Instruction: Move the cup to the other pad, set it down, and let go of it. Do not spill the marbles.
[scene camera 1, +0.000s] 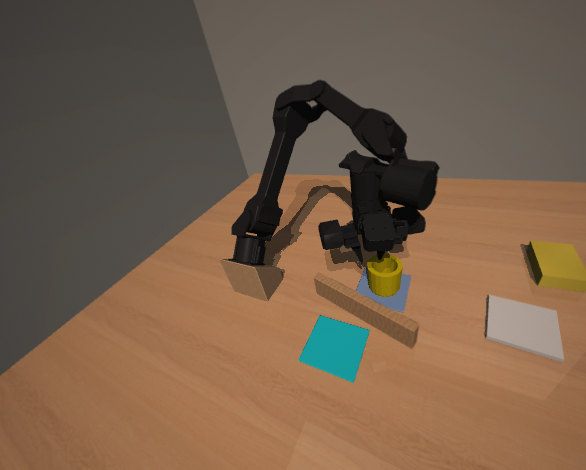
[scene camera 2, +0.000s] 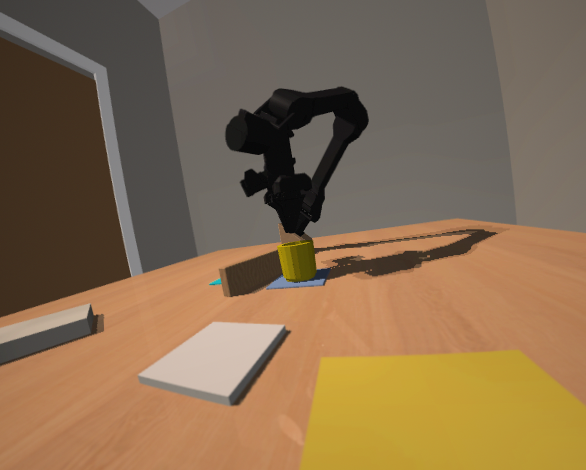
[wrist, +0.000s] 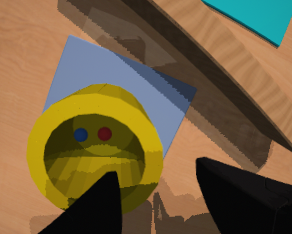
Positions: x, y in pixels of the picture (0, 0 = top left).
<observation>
my gripper: scene camera 1; scene camera 2; wrist 157, 174
yellow cup: scene camera 1; scene camera 2 297, 259; wrist
same spot on my gripper: (scene camera 1: 351, 240) = (scene camera 2: 271, 200)
same spot on yellow cup: (wrist: 62, 168) = (scene camera 1: 394, 266)
</observation>
